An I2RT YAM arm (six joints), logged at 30 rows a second.
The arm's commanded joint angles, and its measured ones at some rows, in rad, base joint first. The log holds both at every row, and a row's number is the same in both.
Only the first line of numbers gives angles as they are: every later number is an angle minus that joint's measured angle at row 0.
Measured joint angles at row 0: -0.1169 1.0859 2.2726 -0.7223 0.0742 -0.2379
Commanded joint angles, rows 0 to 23: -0.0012 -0.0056 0.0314 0.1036 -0.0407 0.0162; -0.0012 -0.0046 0.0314 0.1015 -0.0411 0.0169; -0.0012 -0.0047 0.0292 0.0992 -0.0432 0.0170; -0.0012 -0.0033 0.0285 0.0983 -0.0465 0.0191; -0.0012 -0.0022 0.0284 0.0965 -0.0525 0.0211; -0.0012 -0.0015 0.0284 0.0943 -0.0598 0.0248; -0.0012 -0.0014 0.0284 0.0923 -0.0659 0.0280; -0.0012 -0.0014 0.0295 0.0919 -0.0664 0.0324; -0.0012 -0.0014 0.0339 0.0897 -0.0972 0.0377; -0.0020 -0.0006 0.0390 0.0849 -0.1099 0.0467; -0.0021 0.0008 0.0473 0.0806 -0.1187 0.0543; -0.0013 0.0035 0.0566 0.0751 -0.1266 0.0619; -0.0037 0.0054 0.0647 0.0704 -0.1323 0.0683; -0.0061 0.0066 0.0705 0.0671 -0.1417 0.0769; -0.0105 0.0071 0.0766 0.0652 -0.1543 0.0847; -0.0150 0.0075 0.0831 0.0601 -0.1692 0.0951; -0.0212 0.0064 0.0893 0.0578 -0.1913 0.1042; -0.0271 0.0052 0.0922 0.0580 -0.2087 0.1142; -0.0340 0.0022 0.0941 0.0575 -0.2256 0.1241; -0.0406 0.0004 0.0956 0.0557 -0.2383 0.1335; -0.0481 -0.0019 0.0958 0.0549 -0.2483 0.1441; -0.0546 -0.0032 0.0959 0.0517 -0.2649 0.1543; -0.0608 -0.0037 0.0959 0.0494 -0.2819 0.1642; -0.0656 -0.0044 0.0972 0.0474 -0.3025 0.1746
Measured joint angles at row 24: -0.0489 0.0091 0.0630 -0.0485 -0.1892 0.1084
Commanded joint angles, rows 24 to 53: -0.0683 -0.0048 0.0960 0.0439 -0.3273 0.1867; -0.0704 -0.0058 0.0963 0.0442 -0.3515 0.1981; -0.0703 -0.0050 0.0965 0.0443 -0.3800 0.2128; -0.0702 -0.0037 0.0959 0.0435 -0.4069 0.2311; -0.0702 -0.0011 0.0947 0.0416 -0.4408 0.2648; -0.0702 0.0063 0.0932 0.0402 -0.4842 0.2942; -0.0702 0.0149 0.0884 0.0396 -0.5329 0.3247; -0.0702 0.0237 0.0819 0.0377 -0.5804 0.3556; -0.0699 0.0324 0.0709 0.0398 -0.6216 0.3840; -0.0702 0.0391 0.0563 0.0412 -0.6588 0.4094; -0.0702 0.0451 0.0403 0.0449 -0.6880 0.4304; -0.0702 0.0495 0.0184 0.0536 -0.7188 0.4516; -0.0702 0.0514 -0.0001 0.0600 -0.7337 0.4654; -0.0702 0.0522 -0.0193 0.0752 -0.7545 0.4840; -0.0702 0.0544 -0.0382 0.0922 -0.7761 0.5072; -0.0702 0.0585 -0.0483 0.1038 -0.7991 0.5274; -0.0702 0.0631 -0.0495 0.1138 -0.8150 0.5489; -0.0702 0.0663 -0.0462 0.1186 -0.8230 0.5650; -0.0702 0.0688 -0.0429 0.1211 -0.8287 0.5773; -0.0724 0.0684 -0.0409 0.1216 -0.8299 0.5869; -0.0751 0.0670 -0.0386 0.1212 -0.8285 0.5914; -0.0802 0.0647 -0.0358 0.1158 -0.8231 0.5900; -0.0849 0.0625 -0.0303 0.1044 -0.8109 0.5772; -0.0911 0.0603 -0.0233 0.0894 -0.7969 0.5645; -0.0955 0.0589 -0.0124 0.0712 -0.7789 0.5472; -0.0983 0.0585 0.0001 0.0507 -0.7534 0.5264; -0.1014 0.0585 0.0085 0.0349 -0.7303 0.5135; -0.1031 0.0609 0.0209 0.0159 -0.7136 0.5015; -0.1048 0.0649 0.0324 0.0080 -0.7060 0.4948; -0.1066 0.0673 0.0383 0.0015 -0.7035 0.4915
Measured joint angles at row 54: -0.0981 0.0946 -0.0328 -0.0515 -0.7553 0.5238
